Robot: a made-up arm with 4 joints.
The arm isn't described. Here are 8 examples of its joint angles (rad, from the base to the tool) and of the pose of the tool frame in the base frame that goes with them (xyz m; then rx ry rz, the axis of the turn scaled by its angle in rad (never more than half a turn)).
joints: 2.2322 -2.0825 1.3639 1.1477
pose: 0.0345 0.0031 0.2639 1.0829 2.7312 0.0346
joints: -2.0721 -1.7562 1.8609 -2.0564
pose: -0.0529 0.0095 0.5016 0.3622 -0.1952 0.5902
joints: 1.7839 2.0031 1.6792 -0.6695
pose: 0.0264 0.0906 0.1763 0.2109 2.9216 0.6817
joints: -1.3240 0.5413 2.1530 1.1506
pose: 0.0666 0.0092 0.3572 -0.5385 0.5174 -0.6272
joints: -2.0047 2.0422 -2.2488 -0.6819
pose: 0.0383 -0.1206 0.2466 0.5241 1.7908 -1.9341
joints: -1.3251 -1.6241 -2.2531 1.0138
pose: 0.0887 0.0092 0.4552 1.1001 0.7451 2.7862
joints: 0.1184 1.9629 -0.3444 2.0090
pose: 0.1061 0.0445 0.2748 -1.6463 -1.4107 -1.8805
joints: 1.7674 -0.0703 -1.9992 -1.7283
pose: 0.0288 -0.0763 0.3648 1.7866 0.1860 0.1915
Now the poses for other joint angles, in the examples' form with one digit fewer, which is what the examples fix.
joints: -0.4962 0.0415 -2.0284 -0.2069
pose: -0.058 -0.054 0.458 0.045 0.221 2.515
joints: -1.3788 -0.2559 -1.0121 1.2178
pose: -0.077 -0.144 0.365 -0.607 -1.136 2.216
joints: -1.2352 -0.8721 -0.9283 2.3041
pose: -0.057 -0.131 0.323 -1.218 -1.646 2.072
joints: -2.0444 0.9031 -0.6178 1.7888
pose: -0.042 -0.053 0.196 0.031 -2.294 0.748
